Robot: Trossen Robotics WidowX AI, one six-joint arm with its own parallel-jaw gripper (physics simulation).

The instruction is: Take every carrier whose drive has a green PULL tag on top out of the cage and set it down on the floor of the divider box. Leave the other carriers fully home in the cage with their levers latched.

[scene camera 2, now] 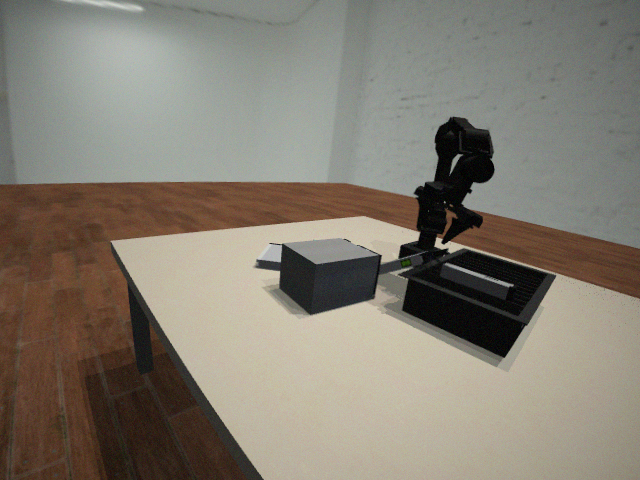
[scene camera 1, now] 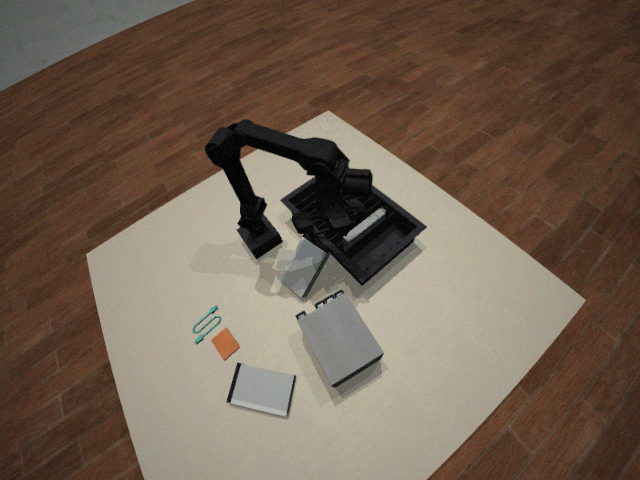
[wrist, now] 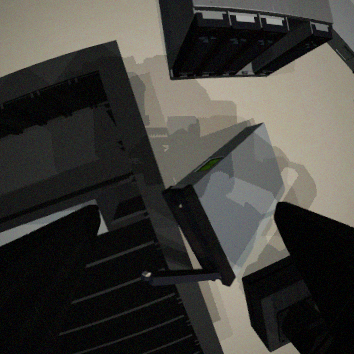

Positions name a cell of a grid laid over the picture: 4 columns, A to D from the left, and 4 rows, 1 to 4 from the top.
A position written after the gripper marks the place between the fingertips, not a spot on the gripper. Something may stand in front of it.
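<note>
Gripper (scene camera 2: C2), (scene camera 1: C2), (wrist: C3): open, holds nothing. A silver flat unit (scene camera 1: B4) rests on the table. A black divider box (scene camera 1: C3), (wrist: A2) is visible as well.
</note>
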